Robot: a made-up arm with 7 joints.
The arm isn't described. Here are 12 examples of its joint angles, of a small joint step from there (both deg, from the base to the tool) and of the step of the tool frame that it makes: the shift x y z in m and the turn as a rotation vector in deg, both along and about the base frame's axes.
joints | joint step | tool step
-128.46 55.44 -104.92 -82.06 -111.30 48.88 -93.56 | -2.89 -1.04 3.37 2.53 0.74 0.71 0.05 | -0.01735 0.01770 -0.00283 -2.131 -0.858 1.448
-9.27 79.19 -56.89 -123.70 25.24 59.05 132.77 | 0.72 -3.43 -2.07 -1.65 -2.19 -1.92 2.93 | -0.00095 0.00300 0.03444 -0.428 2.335 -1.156
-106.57 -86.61 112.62 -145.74 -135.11 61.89 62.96 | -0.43 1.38 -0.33 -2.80 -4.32 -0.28 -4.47 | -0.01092 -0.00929 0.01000 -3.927 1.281 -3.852
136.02 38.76 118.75 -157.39 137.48 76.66 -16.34 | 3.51 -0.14 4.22 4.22 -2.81 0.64 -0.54 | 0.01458 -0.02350 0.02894 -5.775 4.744 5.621
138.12 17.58 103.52 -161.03 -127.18 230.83 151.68 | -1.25 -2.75 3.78 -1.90 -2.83 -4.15 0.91 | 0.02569 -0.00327 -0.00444 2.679 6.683 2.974
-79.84 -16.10 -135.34 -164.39 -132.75 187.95 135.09 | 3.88 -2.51 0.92 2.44 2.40 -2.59 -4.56 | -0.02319 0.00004 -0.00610 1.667 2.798 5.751
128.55 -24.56 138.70 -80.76 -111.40 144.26 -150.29 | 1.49 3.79 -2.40 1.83 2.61 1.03 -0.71 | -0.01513 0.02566 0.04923 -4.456 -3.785 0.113
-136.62 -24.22 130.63 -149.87 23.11 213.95 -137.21 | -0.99 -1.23 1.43 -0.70 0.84 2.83 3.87 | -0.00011 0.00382 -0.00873 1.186 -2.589 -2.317
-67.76 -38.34 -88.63 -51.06 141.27 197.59 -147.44 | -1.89 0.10 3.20 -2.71 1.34 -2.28 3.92 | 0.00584 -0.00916 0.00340 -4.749 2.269 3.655
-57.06 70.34 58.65 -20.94 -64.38 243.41 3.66 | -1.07 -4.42 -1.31 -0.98 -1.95 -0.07 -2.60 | -0.01706 0.00984 0.05018 -6.464 0.569 -3.560
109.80 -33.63 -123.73 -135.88 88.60 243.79 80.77 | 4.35 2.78 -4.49 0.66 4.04 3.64 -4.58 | 0.00760 0.01830 0.01214 -4.245 6.388 -1.009
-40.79 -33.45 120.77 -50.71 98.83 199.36 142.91 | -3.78 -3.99 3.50 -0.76 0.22 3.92 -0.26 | -0.00579 0.04027 -0.04598 -3.582 -0.434 -4.850
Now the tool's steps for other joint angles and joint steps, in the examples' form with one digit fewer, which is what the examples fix.
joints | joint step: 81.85 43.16 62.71 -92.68 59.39 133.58 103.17 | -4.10 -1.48 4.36 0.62 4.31 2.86 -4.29
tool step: 0.0264 -0.0041 0.0317 3.31 5.17 -4.90
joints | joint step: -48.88 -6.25 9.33 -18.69 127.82 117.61 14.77 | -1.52 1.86 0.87 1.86 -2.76 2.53 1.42
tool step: 0.0080 -0.0153 -0.0018 2.38 1.21 -2.97
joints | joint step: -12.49 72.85 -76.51 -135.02 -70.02 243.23 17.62 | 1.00 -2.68 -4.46 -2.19 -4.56 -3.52 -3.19
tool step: -0.0115 0.0079 0.0317 -2.09 5.09 0.85
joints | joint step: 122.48 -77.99 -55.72 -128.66 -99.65 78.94 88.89 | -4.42 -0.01 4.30 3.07 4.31 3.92 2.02
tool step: -0.0128 -0.0454 0.0339 8.88 -0.77 -3.60
